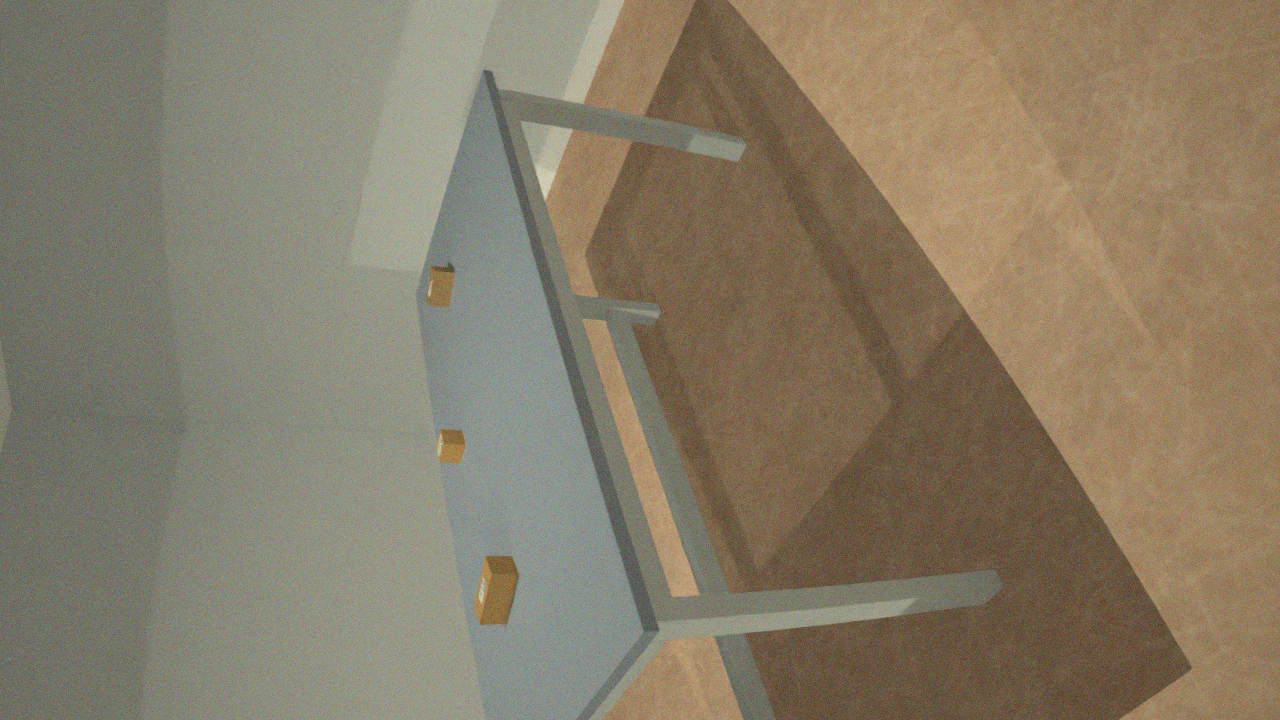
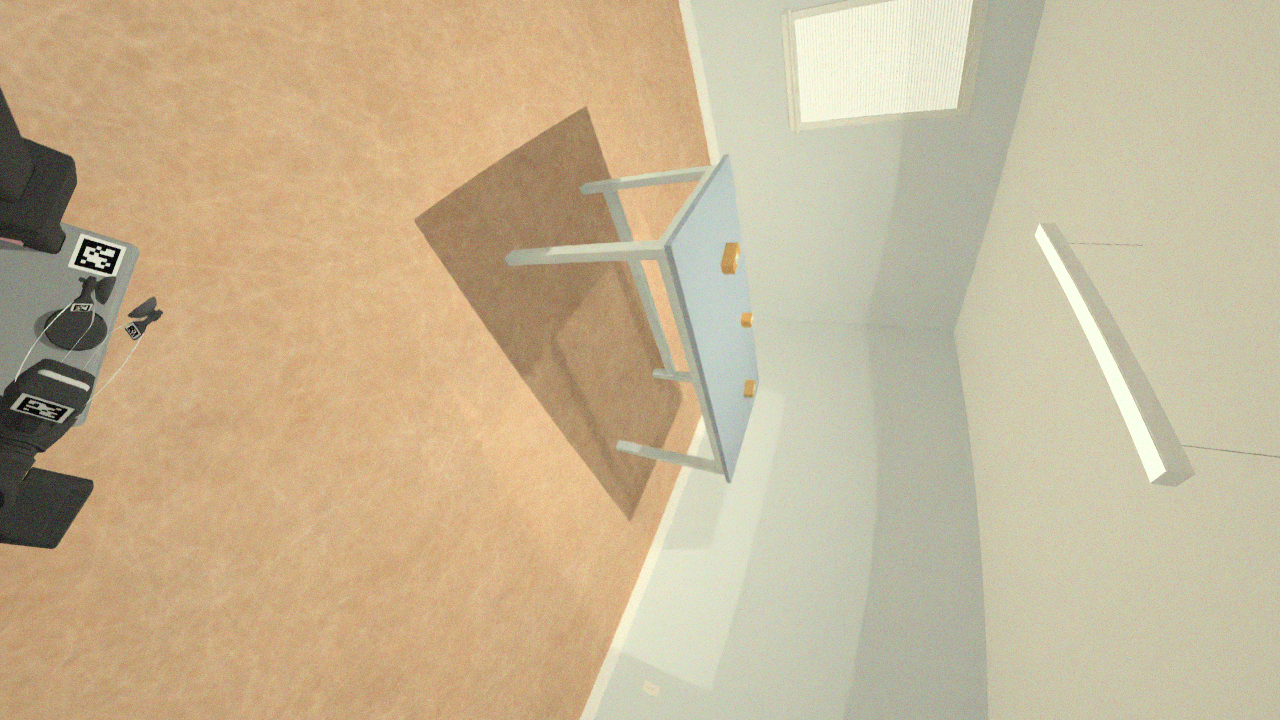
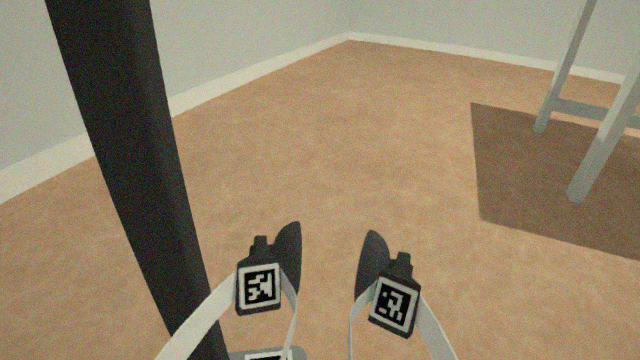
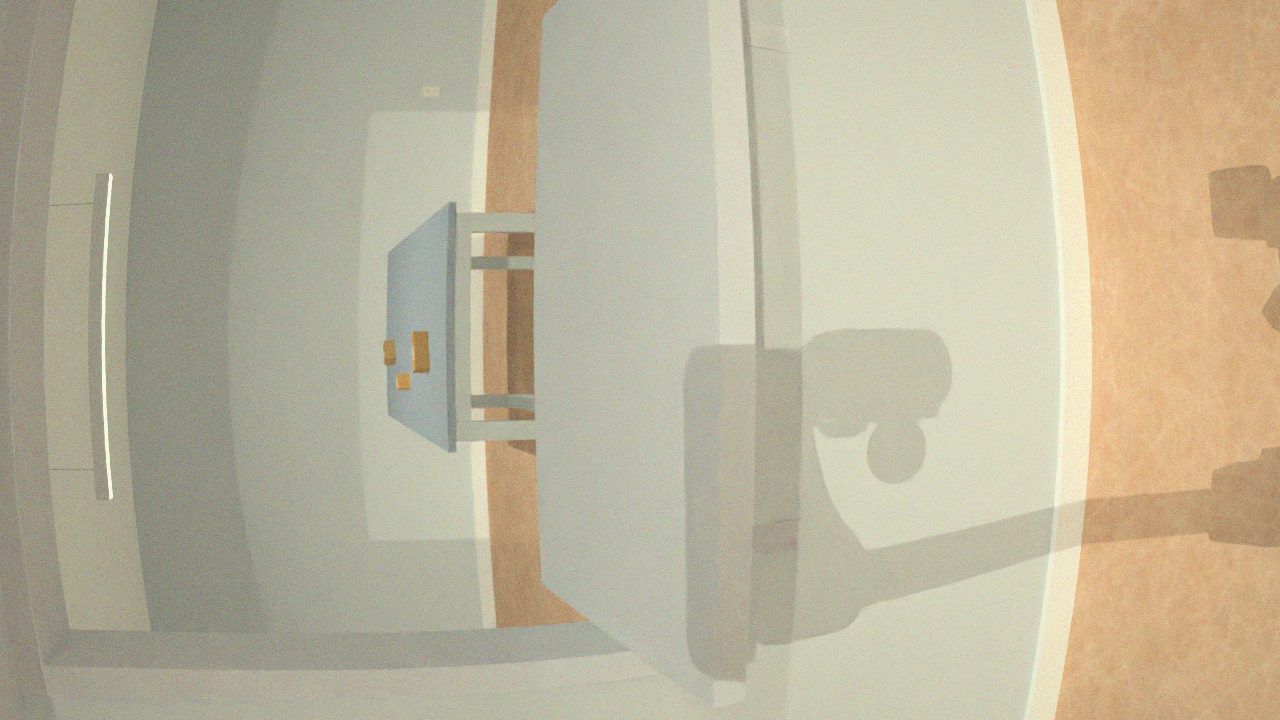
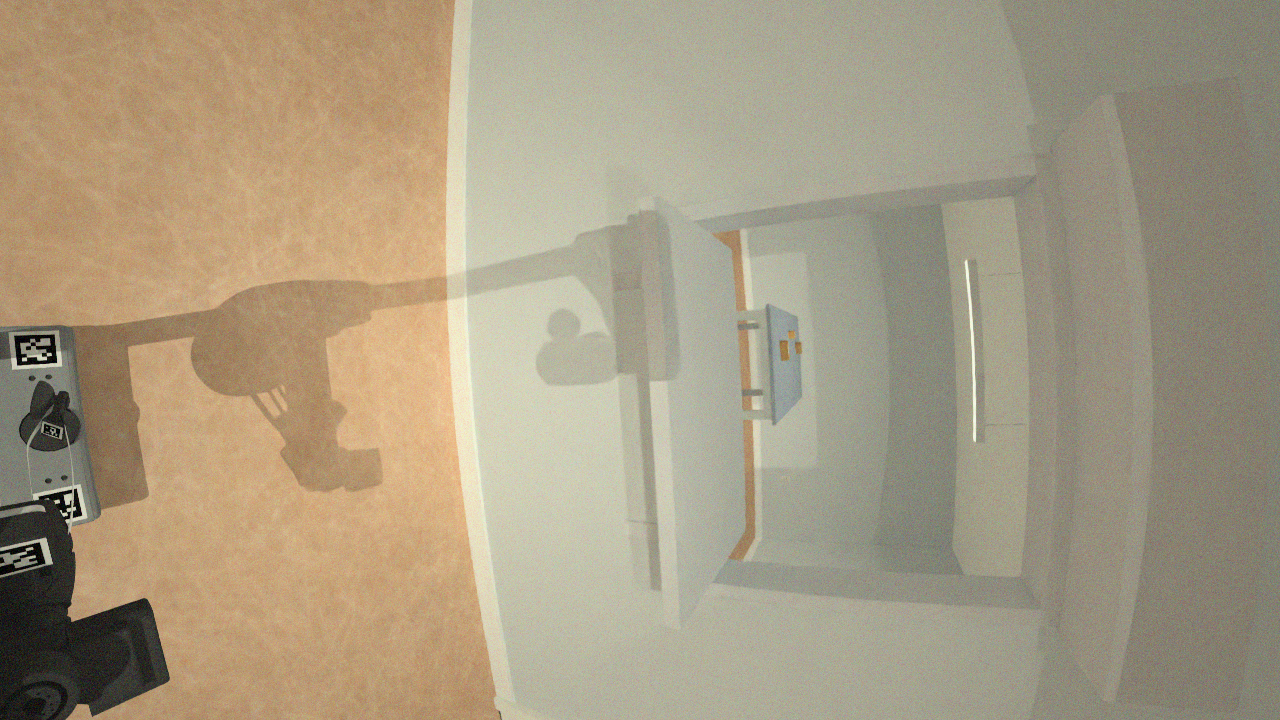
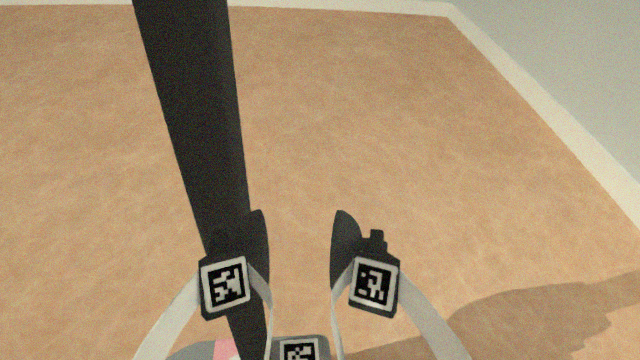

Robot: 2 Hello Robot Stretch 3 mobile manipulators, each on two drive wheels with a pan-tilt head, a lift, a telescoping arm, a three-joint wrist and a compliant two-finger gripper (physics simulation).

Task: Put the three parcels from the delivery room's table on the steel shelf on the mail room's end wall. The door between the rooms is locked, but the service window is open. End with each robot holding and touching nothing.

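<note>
Three orange-brown parcels lie apart on the blue-topped table (image 1: 546,465) (image 2: 716,340) (image 4: 429,286) (image 5: 785,394): a larger oblong parcel (image 1: 497,591) (image 2: 731,258) (image 4: 420,351) (image 5: 784,350), a small cube-like parcel (image 1: 451,446) (image 2: 746,319) (image 4: 403,381) (image 5: 791,334) and a third parcel (image 1: 440,286) (image 2: 749,388) (image 4: 389,351) (image 5: 798,347). The r1 gripper (image 3: 335,230) (image 2: 123,299) is open and empty, away from the table. The r2 gripper (image 6: 299,214) is open and empty over its base. The open service window's counter (image 4: 626,268) (image 5: 702,402) is in front of r2. The steel shelf does not show.
A window with a blind (image 2: 881,62) is on a wall beside the table. Table legs (image 3: 595,155) stand to the right of r1's gripper. A pale boxy ledge (image 5: 1100,402) runs above the service opening. The wall below the counter carries r2's shadow.
</note>
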